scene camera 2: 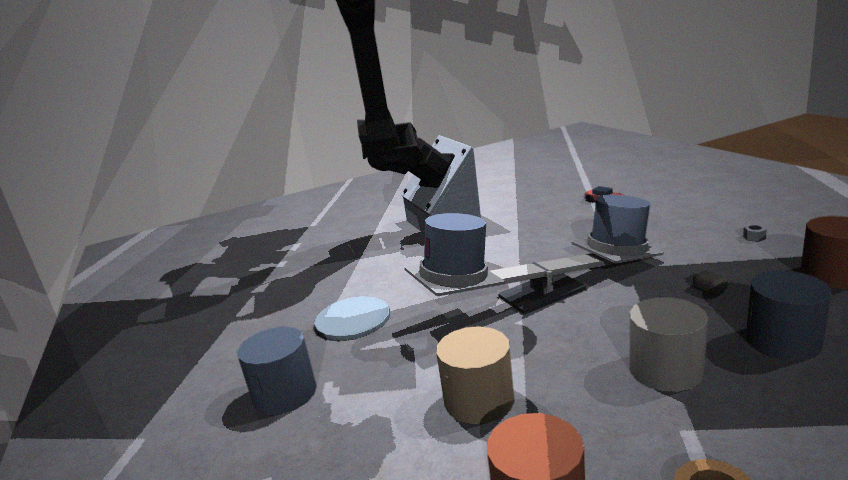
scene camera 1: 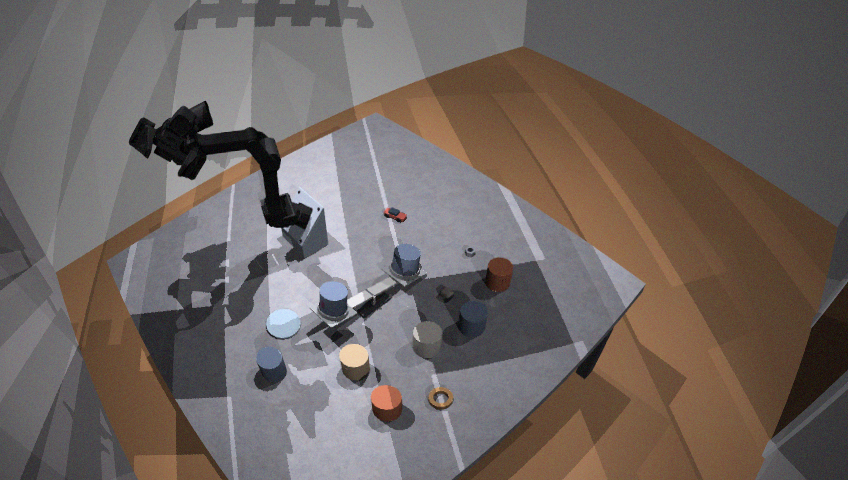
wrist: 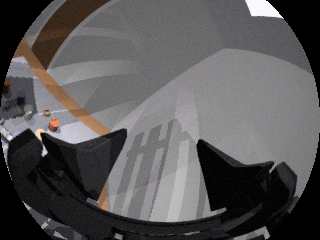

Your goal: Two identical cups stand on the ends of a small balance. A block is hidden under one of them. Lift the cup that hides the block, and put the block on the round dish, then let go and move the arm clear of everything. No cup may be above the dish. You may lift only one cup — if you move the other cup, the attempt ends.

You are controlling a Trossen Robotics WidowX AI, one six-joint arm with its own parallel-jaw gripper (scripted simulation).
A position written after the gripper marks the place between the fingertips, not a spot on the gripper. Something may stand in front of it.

The gripper (scene camera 1: 164, 165) is open, holding nothing. Further things: a tan cup (scene camera 2: 474, 363) and a balance (scene camera 1: 394, 279).
The tan cup is seen too in scene camera 1 (scene camera 1: 354, 358). The gripper is seen too in the wrist view (wrist: 163, 138).
